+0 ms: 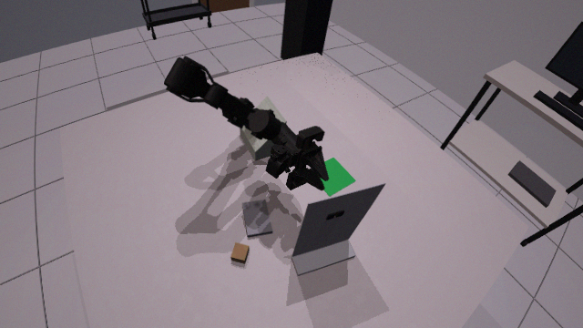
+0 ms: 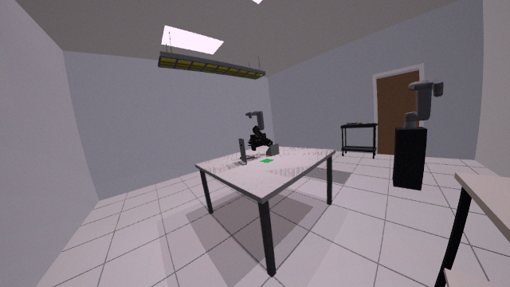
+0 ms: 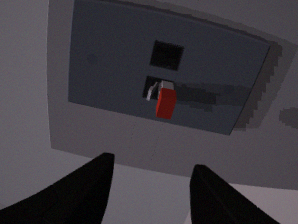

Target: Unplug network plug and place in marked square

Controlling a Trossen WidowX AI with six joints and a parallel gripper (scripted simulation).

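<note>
Right now my gripper tip is 10 cm past the green marked square, 18 cm to the right of it and 21 cm above it. From my gripper tip the other things lie so: grey upright panel 8 cm ahead, 3 cm to the right, 8 cm below; small brown block 4 cm behind, 21 cm to the right, 20 cm below; flat grey plate 11 cm behind, 11 cm to the right, 20 cm below.
</note>
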